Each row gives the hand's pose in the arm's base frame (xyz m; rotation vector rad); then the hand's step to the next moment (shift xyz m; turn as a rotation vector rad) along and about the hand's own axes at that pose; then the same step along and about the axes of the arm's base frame.
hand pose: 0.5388 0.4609 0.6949 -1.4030 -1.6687 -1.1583
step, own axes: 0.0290 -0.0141 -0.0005 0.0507 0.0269 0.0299
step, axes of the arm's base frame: -0.0198 0.0105 0.0232 0.0174 0.0482 0.0395
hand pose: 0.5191 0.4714 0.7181 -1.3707 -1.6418 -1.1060
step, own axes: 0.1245 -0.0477 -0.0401 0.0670 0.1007 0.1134
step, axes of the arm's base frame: -0.0691 0.0055 0.1208 0.0871 0.1366 0.0352
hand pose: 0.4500 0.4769 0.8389 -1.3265 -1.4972 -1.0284
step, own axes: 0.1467 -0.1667 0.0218 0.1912 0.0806 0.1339
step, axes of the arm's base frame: -0.1766 0.0467 0.1281 0.0578 0.1895 0.1475
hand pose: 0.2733 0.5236 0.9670 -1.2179 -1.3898 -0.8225
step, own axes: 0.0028 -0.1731 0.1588 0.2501 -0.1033 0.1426
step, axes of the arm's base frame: -0.2083 0.1086 -0.0046 -0.1161 0.1667 0.2287
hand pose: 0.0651 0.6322 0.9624 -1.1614 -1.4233 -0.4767
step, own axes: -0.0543 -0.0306 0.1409 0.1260 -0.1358 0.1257
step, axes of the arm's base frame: -0.1067 0.0838 -0.0730 -0.1565 0.0933 0.1301
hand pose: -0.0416 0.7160 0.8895 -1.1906 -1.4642 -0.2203
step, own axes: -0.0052 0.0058 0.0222 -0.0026 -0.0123 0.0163
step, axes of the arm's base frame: -0.0107 0.0157 -0.0138 -0.0200 0.0045 -0.0013
